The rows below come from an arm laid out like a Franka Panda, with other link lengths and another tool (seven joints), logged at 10 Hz.
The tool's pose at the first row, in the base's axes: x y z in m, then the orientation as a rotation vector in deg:
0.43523, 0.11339, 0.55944, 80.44, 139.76, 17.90
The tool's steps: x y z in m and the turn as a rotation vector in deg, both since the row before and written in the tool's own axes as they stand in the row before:
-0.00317, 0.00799, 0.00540, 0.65, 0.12, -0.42
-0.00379, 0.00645, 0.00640, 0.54, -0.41, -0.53
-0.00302, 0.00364, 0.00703, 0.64, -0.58, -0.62
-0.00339, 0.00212, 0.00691, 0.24, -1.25, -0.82
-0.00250, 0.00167, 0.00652, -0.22, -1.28, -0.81
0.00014, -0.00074, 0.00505, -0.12, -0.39, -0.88
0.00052, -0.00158, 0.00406, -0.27, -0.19, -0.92
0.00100, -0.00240, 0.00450, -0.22, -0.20, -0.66
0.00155, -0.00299, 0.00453, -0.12, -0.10, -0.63
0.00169, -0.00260, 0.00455, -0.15, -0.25, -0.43
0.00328, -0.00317, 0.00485, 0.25, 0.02, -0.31
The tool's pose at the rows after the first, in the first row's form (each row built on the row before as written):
0.44512, 0.11479, 0.55761, 80.20, 140.44, 17.13
0.45440, 0.11496, 0.55433, 79.67, 140.70, 16.05
0.46127, 0.11436, 0.54941, 79.03, 140.92, 14.71
0.46705, 0.11261, 0.54419, 77.84, 140.53, 13.30
0.47194, 0.11128, 0.53911, 76.47, 139.89, 12.43
0.47317, 0.11083, 0.53418, 75.24, 140.06, 12.07
0.47321, 0.11023, 0.52983, 73.94, 140.34, 12.02
0.47258, 0.10951, 0.52472, 72.98, 140.47, 11.97
0.47126, 0.10886, 0.51927, 72.12, 140.71, 11.88
0.47018, 0.10852, 0.51388, 71.47, 140.69, 11.78
0.46797, 0.10907, 0.50762, 71.19, 140.98, 11.41

